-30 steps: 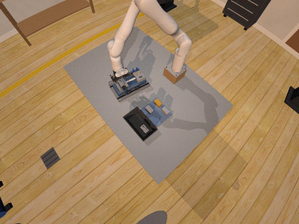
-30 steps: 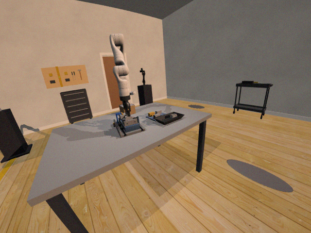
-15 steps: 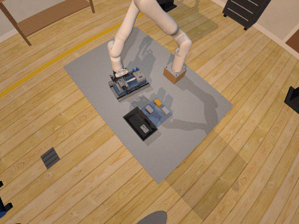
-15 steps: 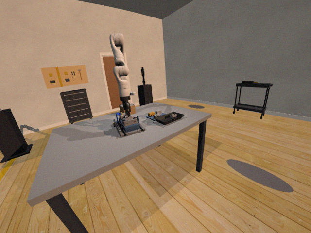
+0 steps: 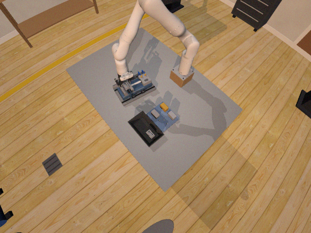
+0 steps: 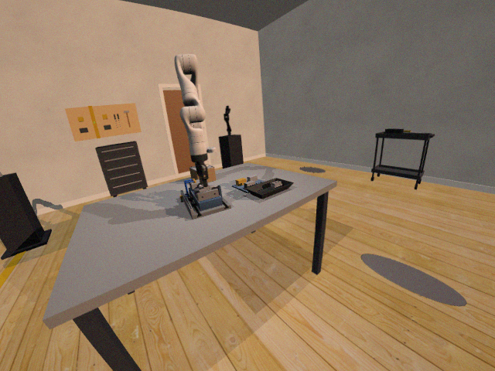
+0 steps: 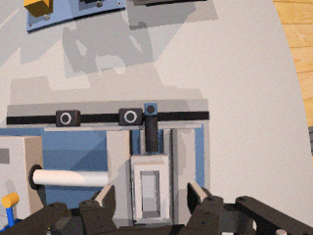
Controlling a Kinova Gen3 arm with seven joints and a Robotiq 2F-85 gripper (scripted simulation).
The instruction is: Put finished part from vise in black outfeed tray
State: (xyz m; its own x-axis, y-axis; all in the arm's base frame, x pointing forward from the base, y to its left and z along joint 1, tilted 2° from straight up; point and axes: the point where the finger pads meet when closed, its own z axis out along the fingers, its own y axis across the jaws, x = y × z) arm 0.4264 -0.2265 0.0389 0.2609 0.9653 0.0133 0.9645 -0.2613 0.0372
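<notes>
The screw rod lies 80 mm behind my hand, 50 mm below it and 30 mm to the left of it. From my hand the other things lie so: blank 300 mm to the left, 100 mm below, 10 mm behind; blue fixture plate 350 mm to the left, 130 mm below, 40 mm behind; orange block 310 mm to the left, 100 mm below, 100 mm behind.
</notes>
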